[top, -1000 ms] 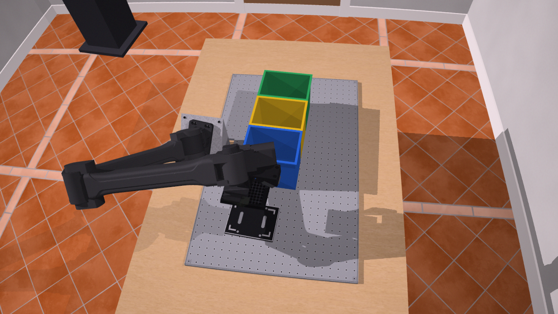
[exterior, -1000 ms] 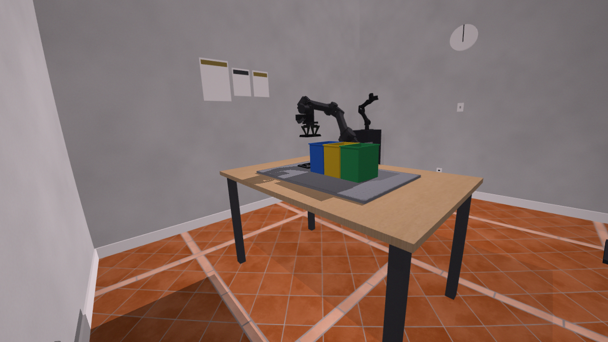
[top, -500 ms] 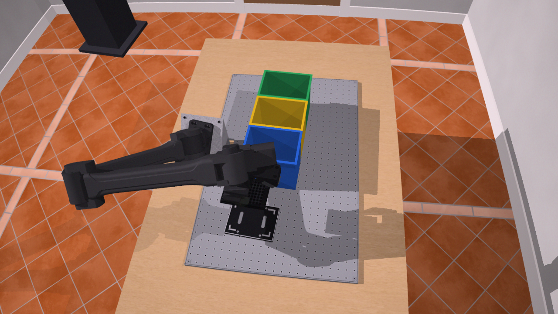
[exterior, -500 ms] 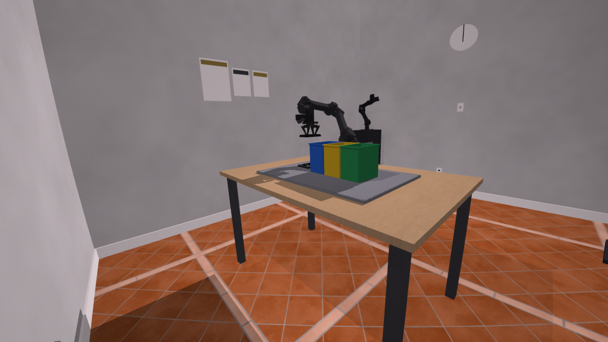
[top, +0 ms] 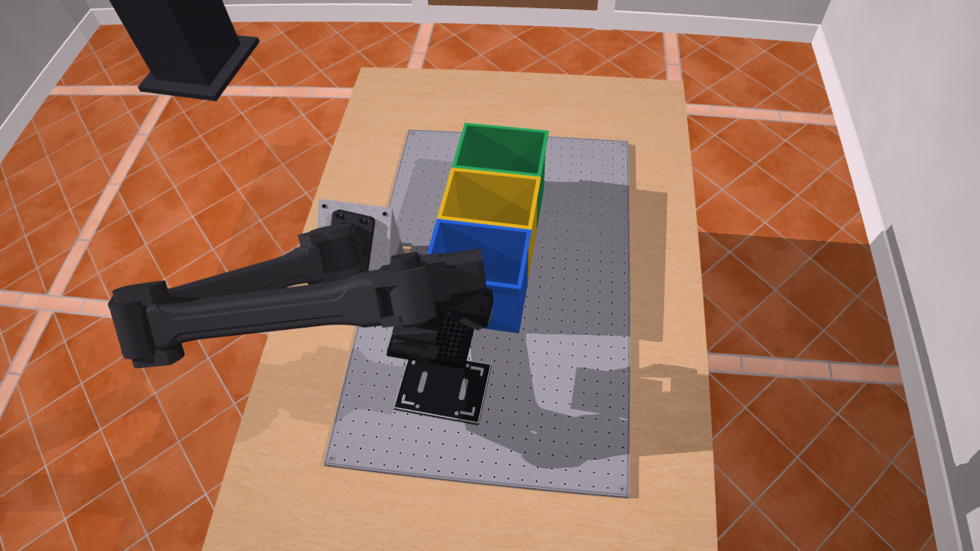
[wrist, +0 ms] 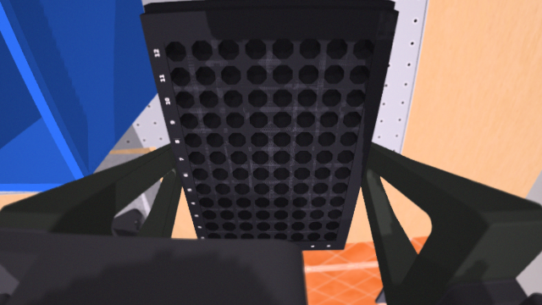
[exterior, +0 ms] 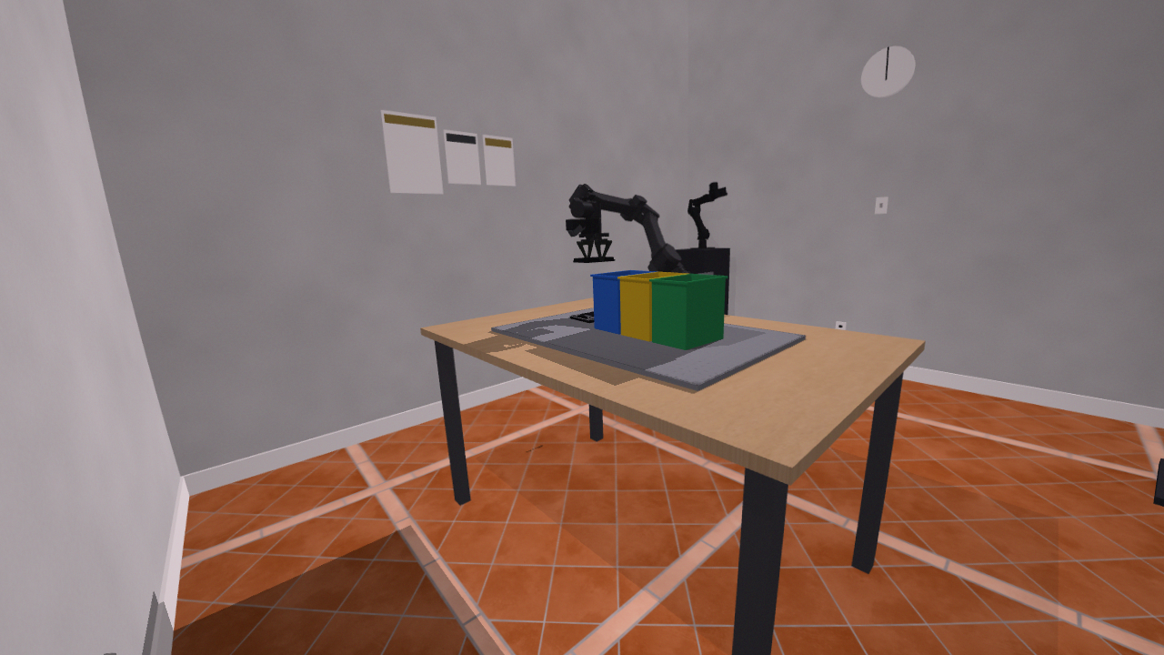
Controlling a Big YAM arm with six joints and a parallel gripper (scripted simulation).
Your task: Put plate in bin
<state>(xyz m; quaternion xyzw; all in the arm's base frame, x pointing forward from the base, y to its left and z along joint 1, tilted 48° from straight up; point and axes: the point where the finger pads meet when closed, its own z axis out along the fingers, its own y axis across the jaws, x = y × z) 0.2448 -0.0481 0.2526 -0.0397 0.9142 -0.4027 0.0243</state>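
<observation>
The blue bin lies 20 cm to the left of my hand, 13 cm below it and 2 cm ahead of it. Round my hand: yellow bin: 33 cm to the left, 13 cm below, 1 cm ahead; then plate nest N1: 21 cm below; then black 96-well plate: right at my hand.
</observation>
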